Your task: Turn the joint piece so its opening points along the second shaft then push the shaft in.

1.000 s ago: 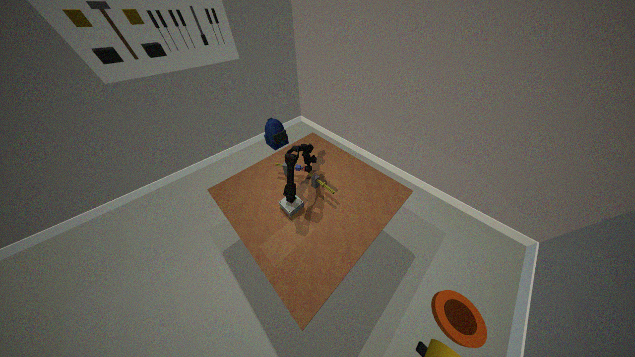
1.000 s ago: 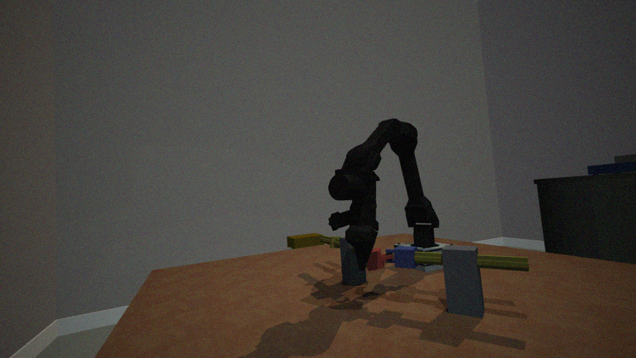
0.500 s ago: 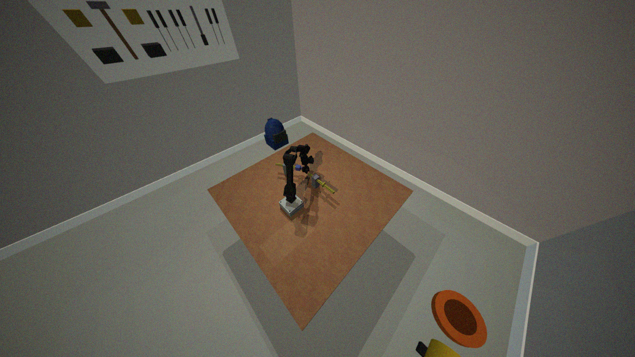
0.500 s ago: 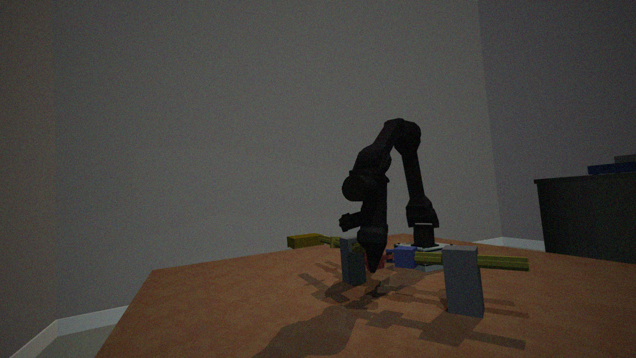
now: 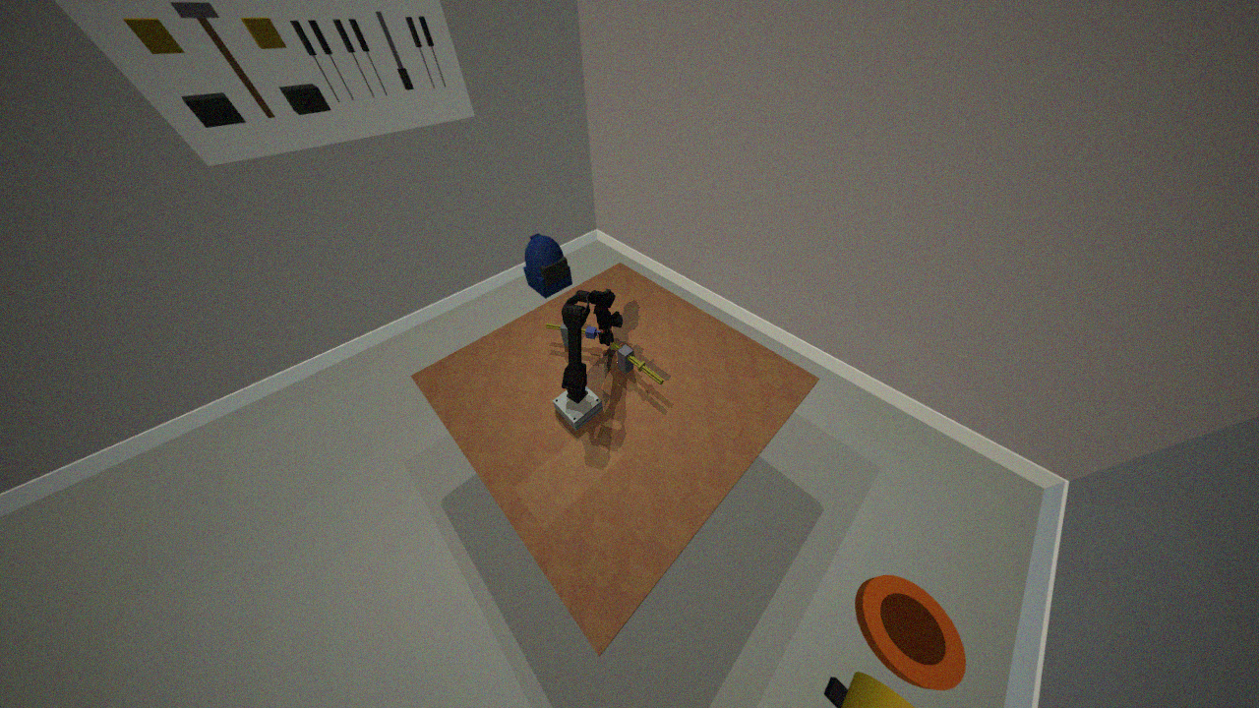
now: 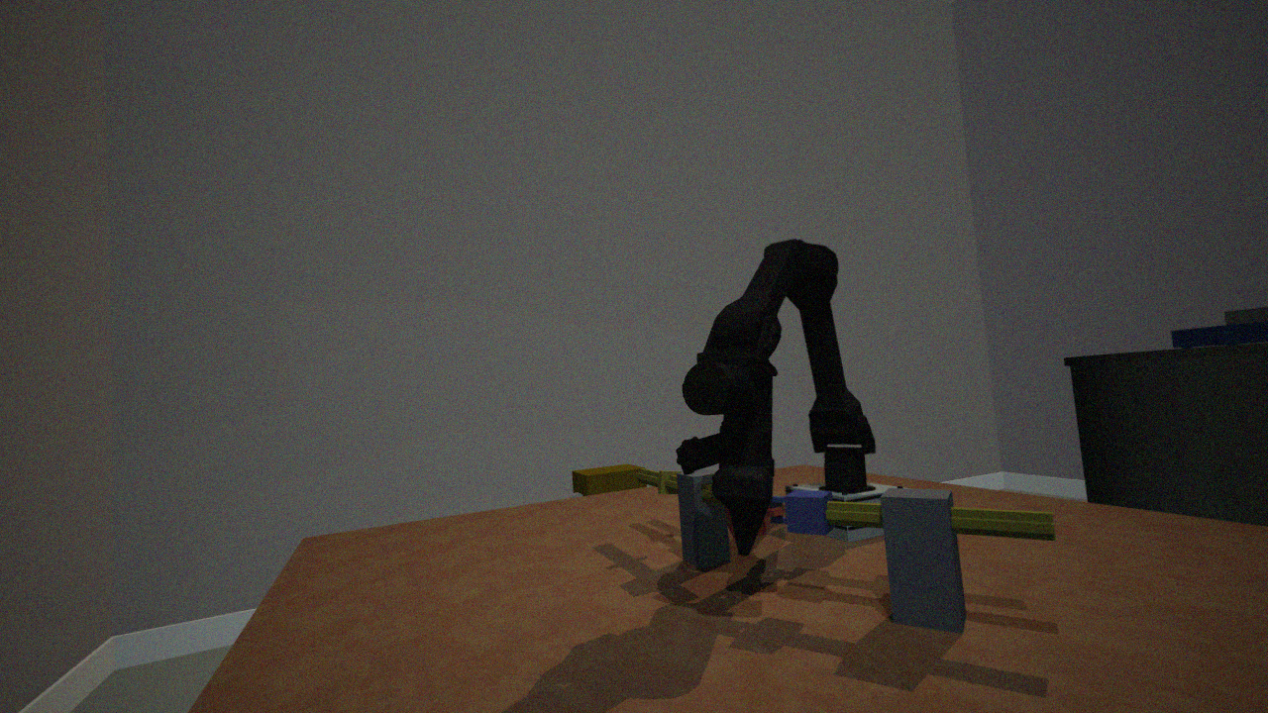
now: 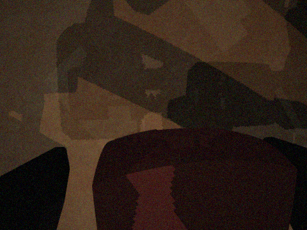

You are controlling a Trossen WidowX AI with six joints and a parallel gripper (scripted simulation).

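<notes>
My gripper tip is 40 mm below the red piece, 10 mm to the right of it and 10 mm past it.
</notes>
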